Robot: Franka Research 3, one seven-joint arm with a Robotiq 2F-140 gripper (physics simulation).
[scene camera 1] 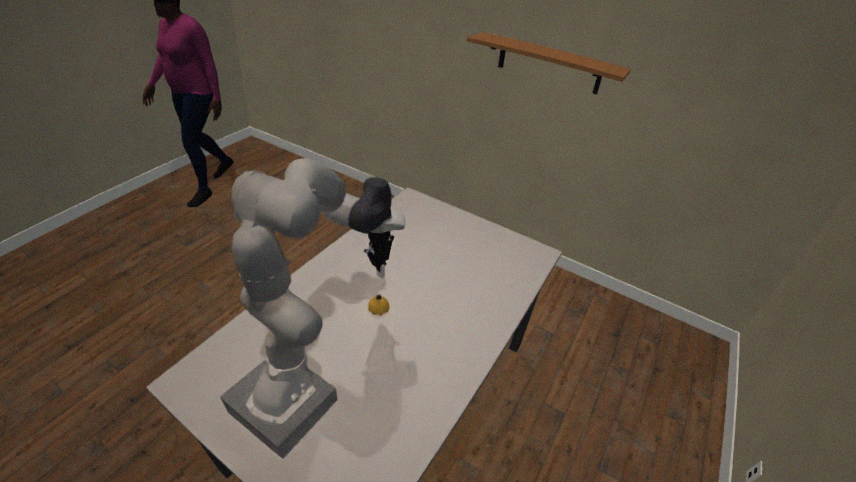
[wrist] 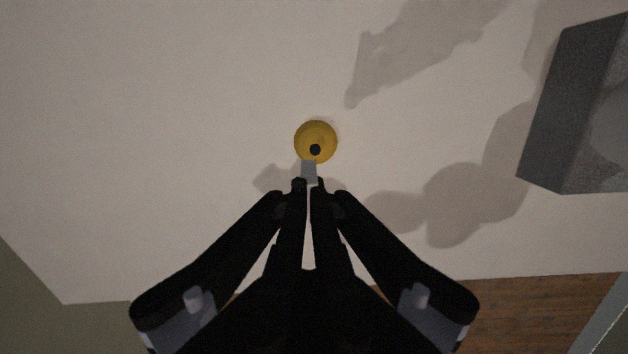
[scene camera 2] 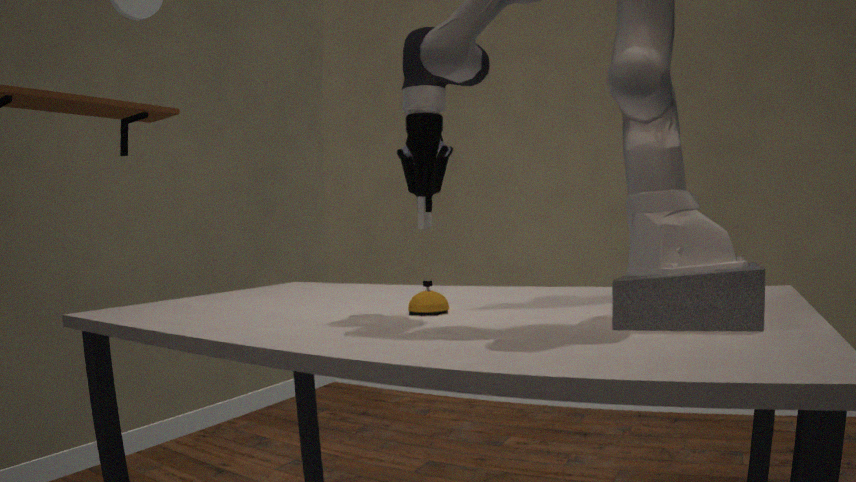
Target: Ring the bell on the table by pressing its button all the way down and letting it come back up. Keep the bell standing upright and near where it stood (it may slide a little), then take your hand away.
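Note:
The bell, a yellow dome (scene camera 1: 378, 306) (scene camera 2: 428, 302) (wrist: 310, 134) on a dark base, stands upright on the pale table (scene camera 1: 479, 251) (scene camera 2: 239, 323) (wrist: 125, 100). Its black button (scene camera 1: 378, 296) (scene camera 2: 427, 283) (wrist: 315, 149) stands up above the dome on a short stem. My gripper (scene camera 1: 380, 273) (scene camera 2: 424, 226) (wrist: 308, 170) is shut with nothing between its fingers and points down. It hangs well above the button, with a clear gap between them in the second scene view. In the wrist view the fingertips show just beside the button.
The arm's grey base block (scene camera 1: 284, 425) (scene camera 2: 688, 302) (wrist: 565, 110) stands on the table, away from the bell. A person in a pink top (scene camera 1: 185, 53) is on the floor beyond the table. A wooden shelf (scene camera 1: 548, 55) (scene camera 2: 89, 102) is fixed to the wall.

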